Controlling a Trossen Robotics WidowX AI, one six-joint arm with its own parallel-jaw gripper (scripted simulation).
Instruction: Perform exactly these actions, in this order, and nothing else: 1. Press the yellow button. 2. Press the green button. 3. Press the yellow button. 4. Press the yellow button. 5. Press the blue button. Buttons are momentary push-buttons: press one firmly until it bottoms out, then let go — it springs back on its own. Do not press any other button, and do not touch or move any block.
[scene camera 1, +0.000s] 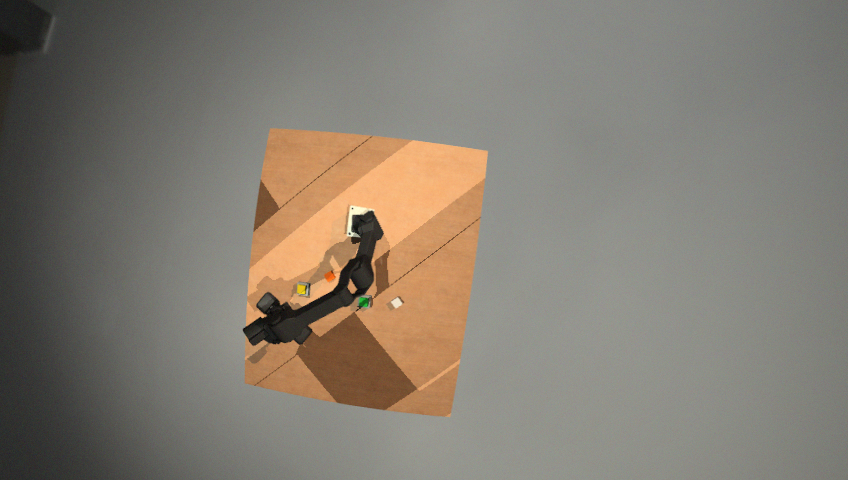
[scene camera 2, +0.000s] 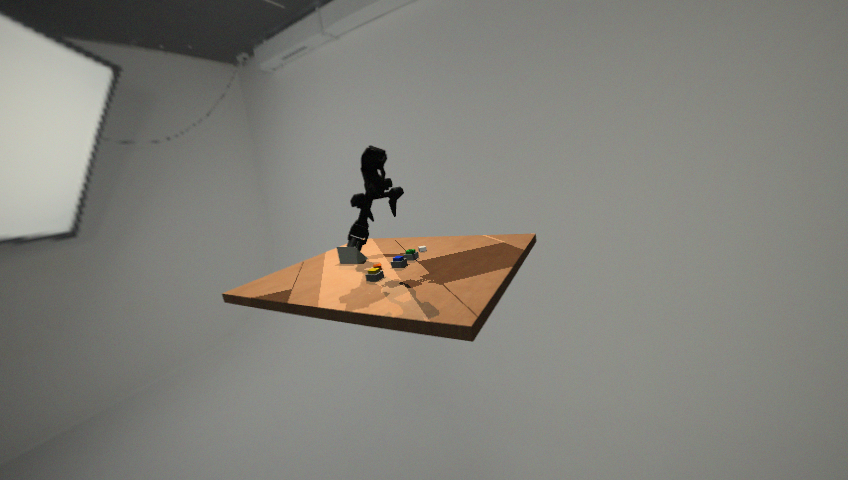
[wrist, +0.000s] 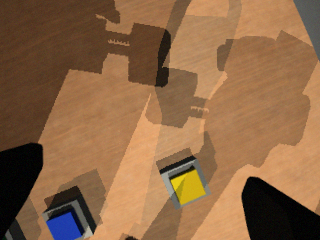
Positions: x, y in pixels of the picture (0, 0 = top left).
Labels:
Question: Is my gripper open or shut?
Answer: Open.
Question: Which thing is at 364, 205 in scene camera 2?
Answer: My gripper.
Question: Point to a yellow button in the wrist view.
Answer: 187, 185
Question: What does my gripper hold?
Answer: Nothing.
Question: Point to my gripper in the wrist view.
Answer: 145, 172

